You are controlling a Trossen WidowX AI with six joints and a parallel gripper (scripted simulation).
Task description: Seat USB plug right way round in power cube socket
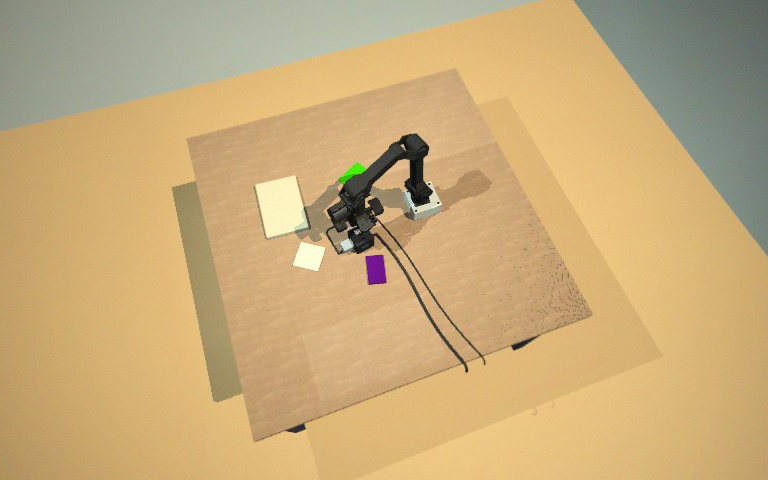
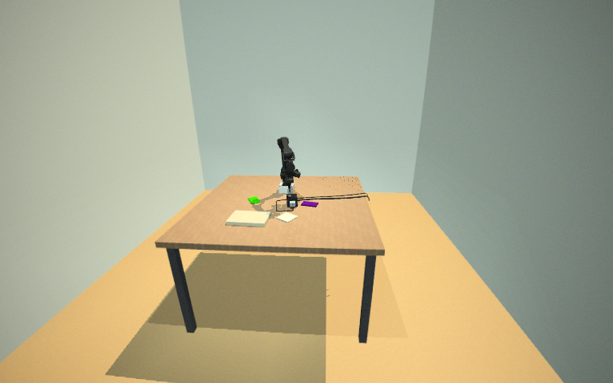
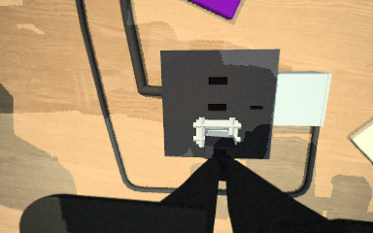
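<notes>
The dark USB plug lies 2 cm below my gripper tip. The rest, counted from my gripper tip: green card (29 cm to the right, 13 cm below, 6 cm behind); then purple card (14 cm to the left, 13 cm below, 3 cm behind); then small white square (21 cm ahead, 13 cm below, 2 cm to the left).
</notes>
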